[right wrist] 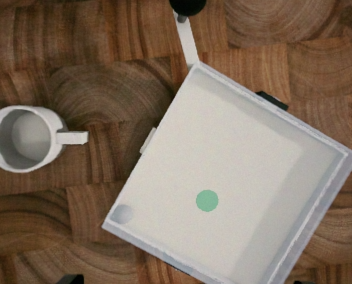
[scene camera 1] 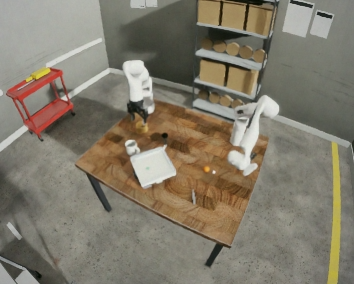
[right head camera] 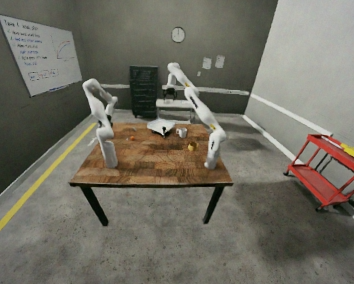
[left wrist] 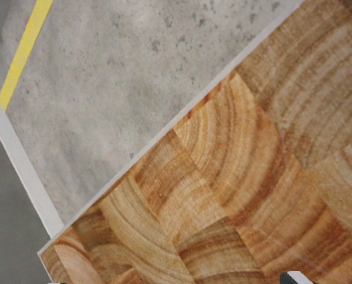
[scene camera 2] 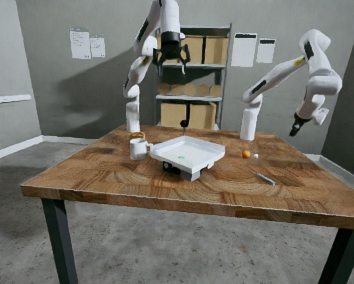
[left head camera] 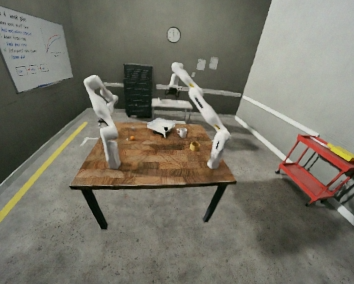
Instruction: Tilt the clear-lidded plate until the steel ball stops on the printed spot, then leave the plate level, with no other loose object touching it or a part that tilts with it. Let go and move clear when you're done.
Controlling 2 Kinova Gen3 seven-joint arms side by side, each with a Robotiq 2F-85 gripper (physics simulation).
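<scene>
The clear-lidded white plate stands on a dark mount; I cannot tell exactly whether it is level. The steel ball looks blurred under the lid in the plate's lower-left corner in the right wrist view, apart from the green printed spot. A white arm at one corner ends by a black knob. My right gripper is open, high above the plate. My left gripper is open, away from the plate near the table edge.
A white mug stands beside the plate, its handle towards it, apart. A yellow ring-like bowl stands farther off. An orange ball, a small white ball and a thin grey tool lie across the table.
</scene>
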